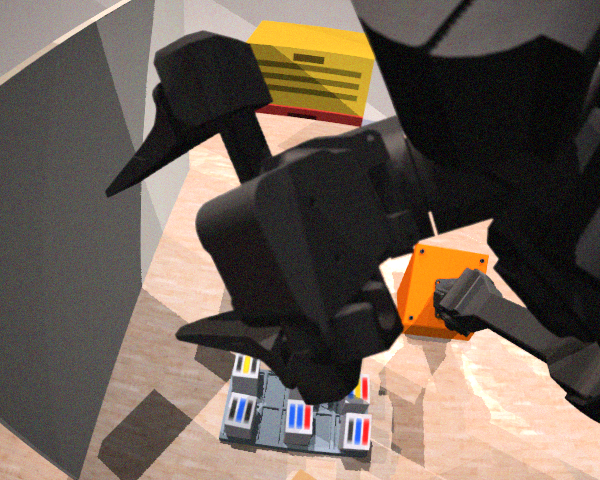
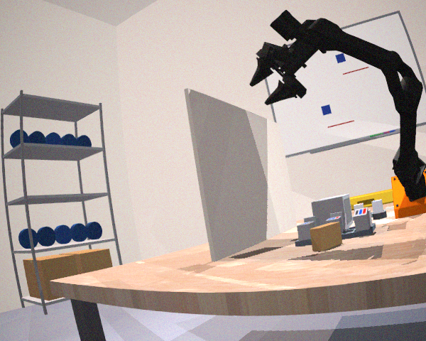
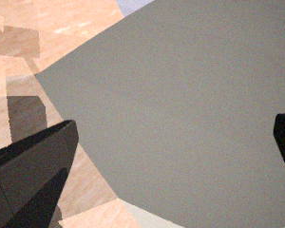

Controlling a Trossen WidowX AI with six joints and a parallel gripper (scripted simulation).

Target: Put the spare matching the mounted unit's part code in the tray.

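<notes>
The grey spare block lies 130 mm behind my gripper tip, 110 mm to the right of it and 350 mm below it. From my gripper tip the other things lie so: red-yellow-blue spare (200 mm behind, 100 mm to the right, 350 mm below); then tall grey panel (150 mm ahead, 300 mm to the right, 170 mm below); then cardboard block (120 mm behind, 50 mm to the left, 370 mm below).
</notes>
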